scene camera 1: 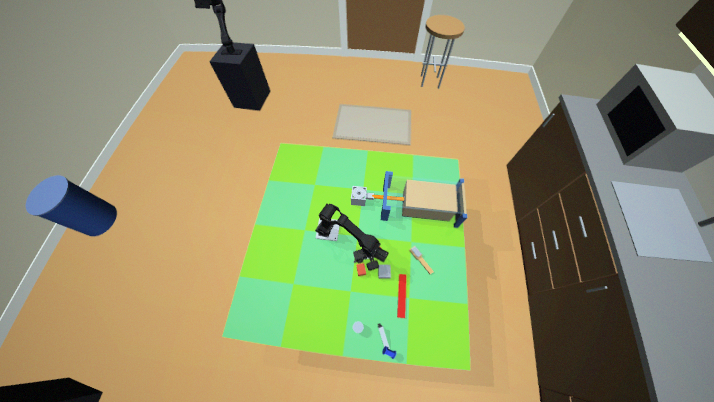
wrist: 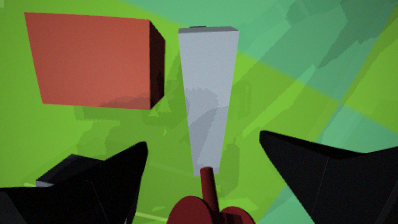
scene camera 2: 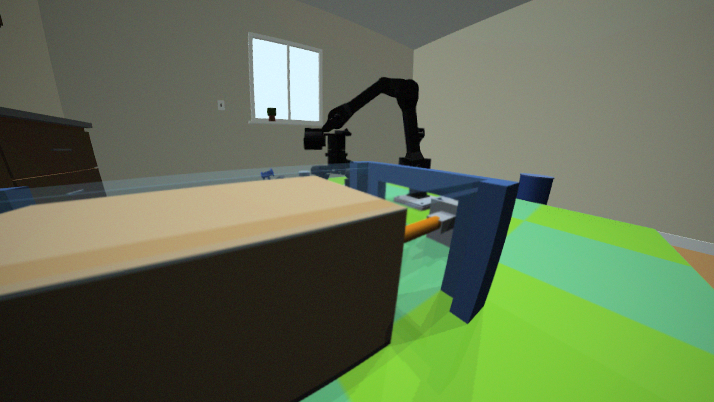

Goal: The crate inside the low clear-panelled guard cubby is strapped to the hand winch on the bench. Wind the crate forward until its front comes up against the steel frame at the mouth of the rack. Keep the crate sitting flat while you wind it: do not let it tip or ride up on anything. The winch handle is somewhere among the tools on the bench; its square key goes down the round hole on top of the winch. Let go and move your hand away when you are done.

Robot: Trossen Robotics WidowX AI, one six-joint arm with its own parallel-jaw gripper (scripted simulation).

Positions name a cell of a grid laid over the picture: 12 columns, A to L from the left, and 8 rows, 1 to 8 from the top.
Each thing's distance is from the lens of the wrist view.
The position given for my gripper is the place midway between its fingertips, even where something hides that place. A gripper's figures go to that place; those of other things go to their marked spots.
my gripper (wrist: G6): 11 cm
red block (wrist: C3): 9 cm
